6 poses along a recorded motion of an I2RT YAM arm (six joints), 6.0 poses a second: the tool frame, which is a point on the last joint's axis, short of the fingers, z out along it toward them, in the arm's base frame.
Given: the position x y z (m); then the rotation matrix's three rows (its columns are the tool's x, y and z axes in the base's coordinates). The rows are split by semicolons.
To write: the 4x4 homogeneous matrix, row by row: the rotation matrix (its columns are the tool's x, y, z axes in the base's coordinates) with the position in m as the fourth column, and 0 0 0 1 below. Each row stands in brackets. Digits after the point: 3 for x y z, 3 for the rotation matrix.
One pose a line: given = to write
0.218 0.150 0.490; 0.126 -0.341 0.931; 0.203 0.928 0.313; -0.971 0.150 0.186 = [[0.126 -0.341 0.931 0.218], [0.203 0.928 0.313 0.150], [-0.971 0.150 0.186 0.490], [0 0 0 1]]
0.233 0.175 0.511; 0.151 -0.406 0.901; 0.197 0.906 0.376; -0.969 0.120 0.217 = [[0.151 -0.406 0.901 0.233], [0.197 0.906 0.376 0.175], [-0.969 0.120 0.217 0.511], [0 0 0 1]]
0.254 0.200 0.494; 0.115 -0.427 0.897; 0.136 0.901 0.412; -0.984 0.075 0.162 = [[0.115 -0.427 0.897 0.254], [0.136 0.901 0.412 0.200], [-0.984 0.075 0.162 0.494], [0 0 0 1]]
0.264 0.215 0.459; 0.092 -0.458 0.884; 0.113 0.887 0.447; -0.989 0.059 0.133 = [[0.092 -0.458 0.884 0.264], [0.113 0.887 0.447 0.215], [-0.989 0.059 0.133 0.459], [0 0 0 1]]
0.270 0.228 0.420; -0.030 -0.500 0.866; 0.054 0.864 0.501; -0.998 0.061 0.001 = [[-0.030 -0.500 0.866 0.270], [0.054 0.864 0.501 0.228], [-0.998 0.061 0.001 0.420], [0 0 0 1]]
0.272 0.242 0.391; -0.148 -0.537 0.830; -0.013 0.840 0.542; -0.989 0.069 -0.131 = [[-0.148 -0.537 0.830 0.272], [-0.013 0.840 0.542 0.242], [-0.989 0.069 -0.131 0.391], [0 0 0 1]]
